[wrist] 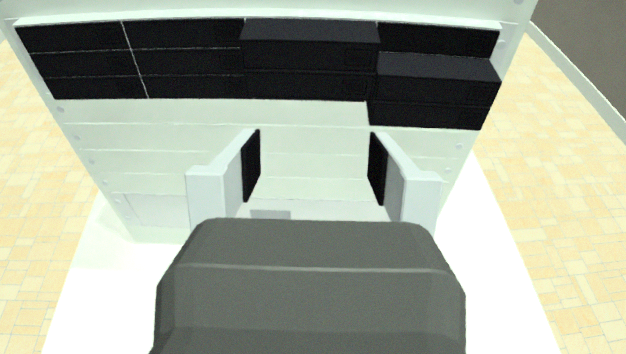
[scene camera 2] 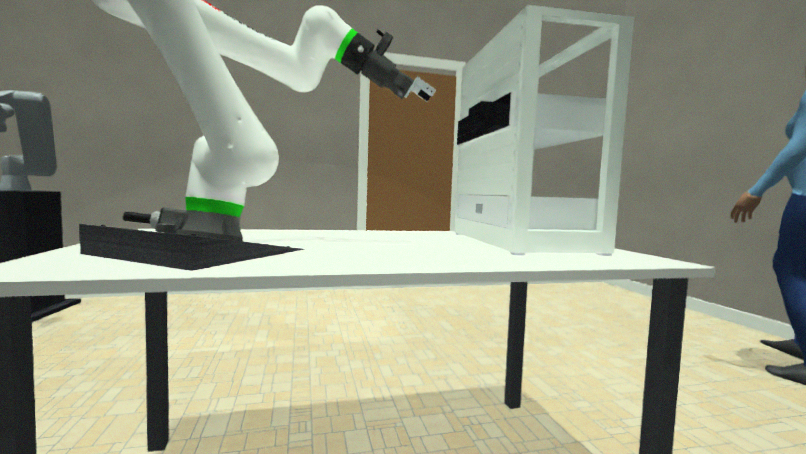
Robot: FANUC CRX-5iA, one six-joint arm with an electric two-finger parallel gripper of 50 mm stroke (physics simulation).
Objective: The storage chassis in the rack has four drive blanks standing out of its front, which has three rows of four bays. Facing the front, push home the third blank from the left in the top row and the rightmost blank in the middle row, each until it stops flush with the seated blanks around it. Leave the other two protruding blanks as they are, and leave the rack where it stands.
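Places are measured from the arm's base along level axes (x ahead, y left, z up), in centimetres.
Where they show: gripper, fingertip midpoint: (wrist: pixel 314 153) (scene camera 2: pixel 431 96).
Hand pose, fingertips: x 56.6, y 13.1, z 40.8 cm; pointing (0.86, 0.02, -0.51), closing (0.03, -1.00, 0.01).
Observation:
After its pixels a point has its place.
The storage chassis (scene camera 2: pixel 486 121) {x 70.3, y 4.0, z 32.8 cm} is a dark block high in the front of the white rack (scene camera 2: pixel 524 191) {x 78.1, y -5.4, z 14.1 cm} (wrist: pixel 210 111) {x 74.7, y 24.9, z 28.0 cm}. In the wrist view, the third blank in the top row (wrist: pixel 310 56) {x 70.0, y 13.9, z 37.9 cm} stands out, its top face showing. The rightmost middle-row blank (wrist: pixel 437 91) {x 70.3, y 3.1, z 35.1 cm} also stands out. The blank under the first, apparently the third in the middle row (wrist: pixel 300 86) {x 70.0, y 14.7, z 35.0 cm}, and the rightmost bottom-row blank (wrist: pixel 425 116) {x 70.3, y 3.4, z 32.3 cm} protrude too. The top right blank (wrist: pixel 437 40) {x 73.8, y 3.1, z 38.0 cm} looks seated. My gripper (scene camera 2: pixel 425 91) {x 56.6, y 13.1, z 40.8 cm} (wrist: pixel 314 153) {x 56.6, y 13.1, z 40.8 cm} is open and empty, in front of the rack and apart from it.
The rack stands on the white table (scene camera 2: pixel 360 279) {x 35.8, y -29.2, z -3.6 cm}. White panels lie below the chassis, with a drawer-like panel (scene camera 2: pixel 468 208) {x 74.5, y 29.8, z 8.0 cm} (wrist: pixel 155 210) {x 74.3, y 37.4, z 8.7 cm} low down. The arm's dark base plate (scene camera 2: pixel 186 250) {x 4.6, y -26.4, z 1.1 cm} is at the table's left. A person (scene camera 2: pixel 789 225) stands to the right, beyond the table.

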